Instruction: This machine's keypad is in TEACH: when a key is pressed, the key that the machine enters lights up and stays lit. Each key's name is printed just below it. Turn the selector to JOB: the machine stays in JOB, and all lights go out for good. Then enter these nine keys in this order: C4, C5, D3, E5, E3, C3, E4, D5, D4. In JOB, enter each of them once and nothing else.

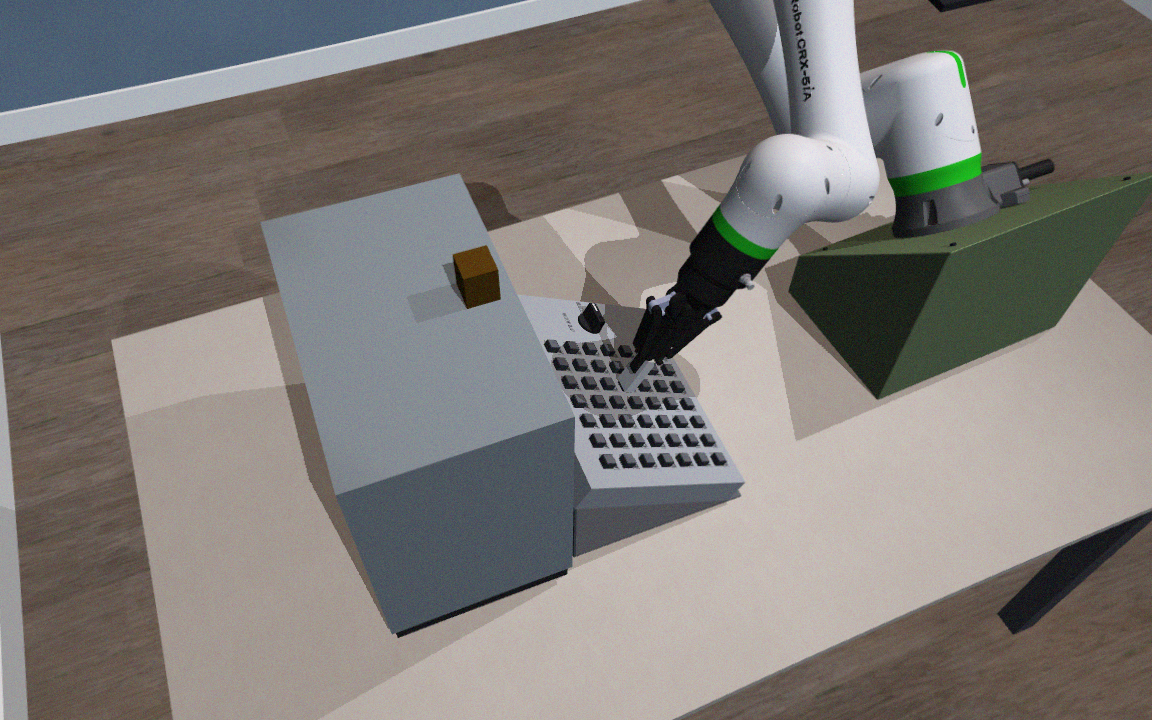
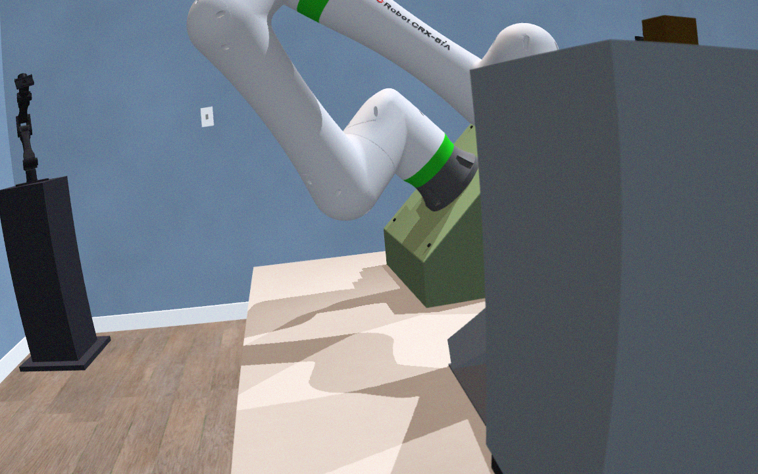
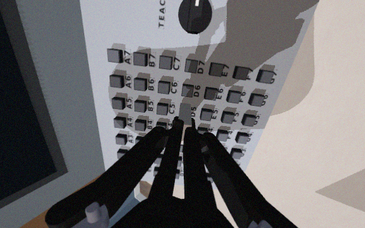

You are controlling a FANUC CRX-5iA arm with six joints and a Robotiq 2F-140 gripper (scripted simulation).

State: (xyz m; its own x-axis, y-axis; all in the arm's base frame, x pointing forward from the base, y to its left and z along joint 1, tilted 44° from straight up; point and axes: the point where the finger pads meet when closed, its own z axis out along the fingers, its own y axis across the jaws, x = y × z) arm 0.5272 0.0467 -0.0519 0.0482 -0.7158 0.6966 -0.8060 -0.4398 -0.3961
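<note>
My gripper is now 40 mm short of the C5 key and 10 mm above it. From my hand the other things lie so: selector knob: 20 mm ahead, 130 mm to the right, 20 mm below.
</note>
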